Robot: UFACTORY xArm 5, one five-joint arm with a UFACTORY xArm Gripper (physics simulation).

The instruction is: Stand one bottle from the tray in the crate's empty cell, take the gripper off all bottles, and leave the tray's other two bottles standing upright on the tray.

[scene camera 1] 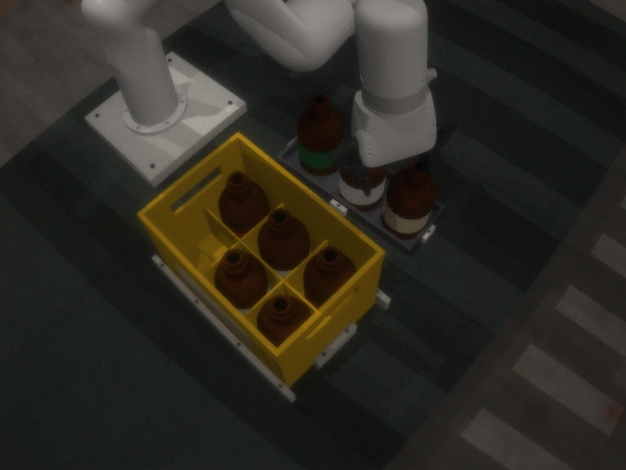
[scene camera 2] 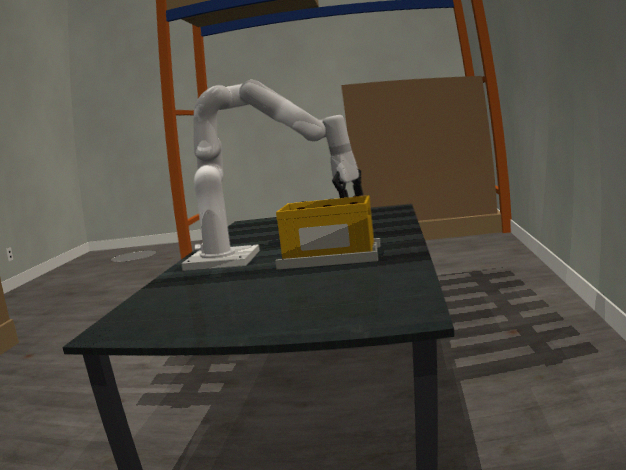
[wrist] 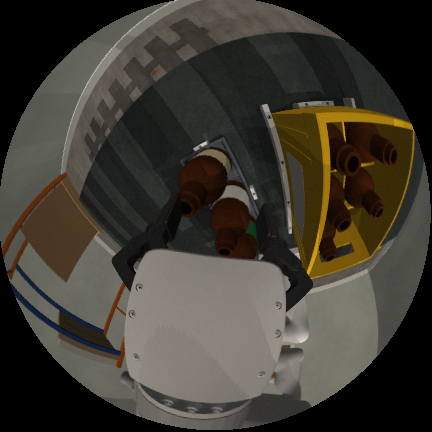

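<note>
There is a green-labelled bottle that I can see, and a pale rail as well. I see my gripper too, and it is visible both in scene camera 2 and in the wrist view.
</note>
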